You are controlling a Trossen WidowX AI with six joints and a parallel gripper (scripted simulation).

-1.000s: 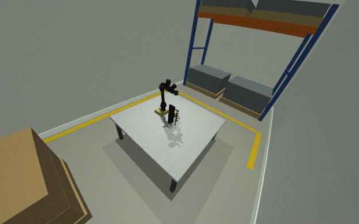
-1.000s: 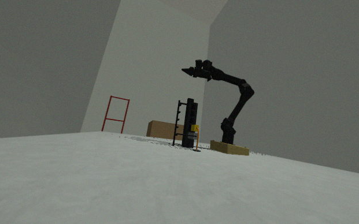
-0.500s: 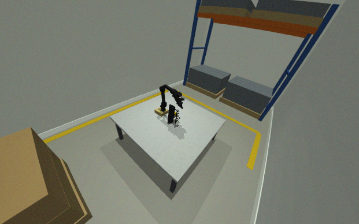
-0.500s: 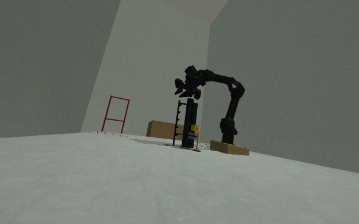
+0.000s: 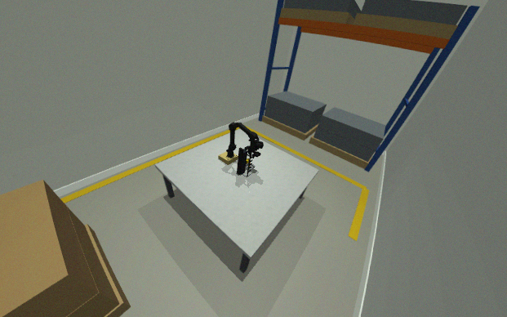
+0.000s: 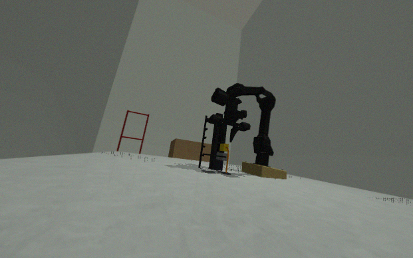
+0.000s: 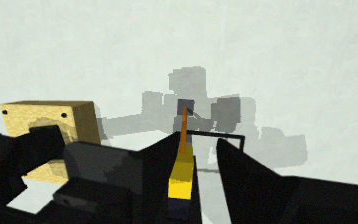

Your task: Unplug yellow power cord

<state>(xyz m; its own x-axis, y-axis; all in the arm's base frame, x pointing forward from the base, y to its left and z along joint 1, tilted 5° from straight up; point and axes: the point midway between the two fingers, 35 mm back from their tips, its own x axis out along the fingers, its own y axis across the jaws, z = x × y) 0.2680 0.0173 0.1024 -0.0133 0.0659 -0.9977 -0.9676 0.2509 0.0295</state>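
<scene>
Now: gripper tip 2 cm past the yellow plug, 7 cm to the left of it and 1 cm above it.
</scene>
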